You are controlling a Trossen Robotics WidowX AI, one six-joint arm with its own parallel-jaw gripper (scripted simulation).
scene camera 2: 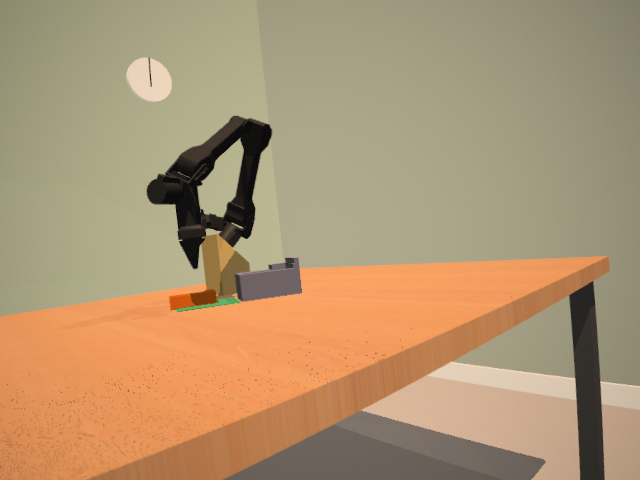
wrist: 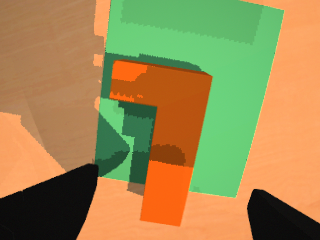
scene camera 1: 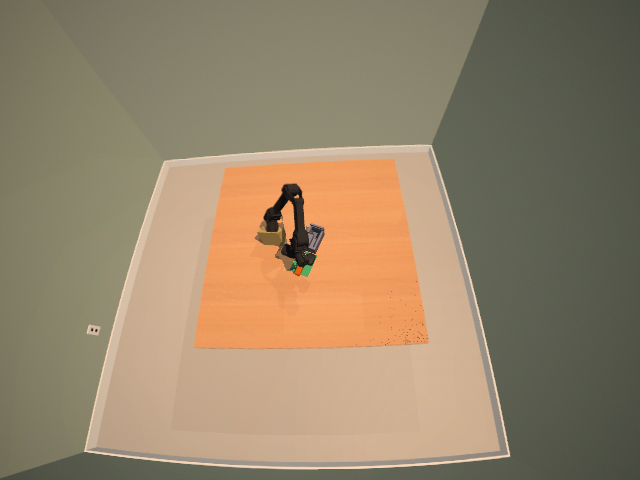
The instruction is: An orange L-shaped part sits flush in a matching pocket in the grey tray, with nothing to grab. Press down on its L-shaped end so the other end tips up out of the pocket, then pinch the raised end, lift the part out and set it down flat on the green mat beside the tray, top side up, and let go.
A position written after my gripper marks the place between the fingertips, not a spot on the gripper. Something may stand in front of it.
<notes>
My gripper (scene camera 2: 194, 268) is open, holding nothing. Further things: an orange L-shaped part (wrist: 180, 96) and a green mat (wrist: 237, 51).
My gripper is seen too in the wrist view (wrist: 175, 187).
</notes>
